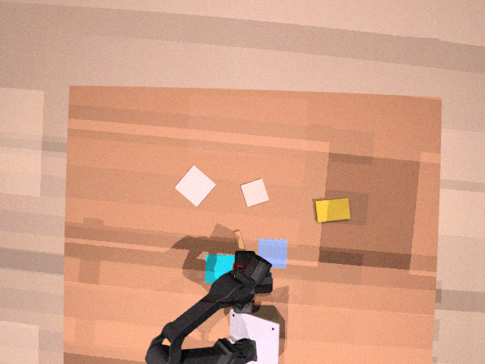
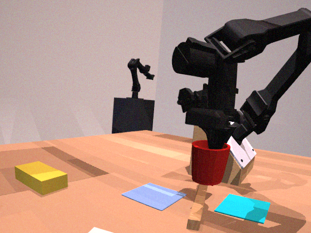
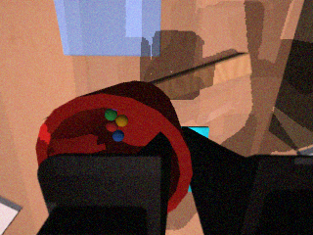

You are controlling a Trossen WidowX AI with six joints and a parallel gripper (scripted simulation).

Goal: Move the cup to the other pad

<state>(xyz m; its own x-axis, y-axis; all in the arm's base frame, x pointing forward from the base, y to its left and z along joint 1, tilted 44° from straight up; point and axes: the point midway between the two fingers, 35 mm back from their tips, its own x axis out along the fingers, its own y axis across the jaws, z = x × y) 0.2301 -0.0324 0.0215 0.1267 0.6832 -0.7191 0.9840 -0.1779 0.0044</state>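
The cyan pad lies 1 cm ahead of my gripper tip, 8 cm to the left of it and 10 cm below it. Also, from my gripper tip: red cup (3 cm ahead); then thin wooden bar (3 cm ahead, 1 cm to the right, 9 cm below).
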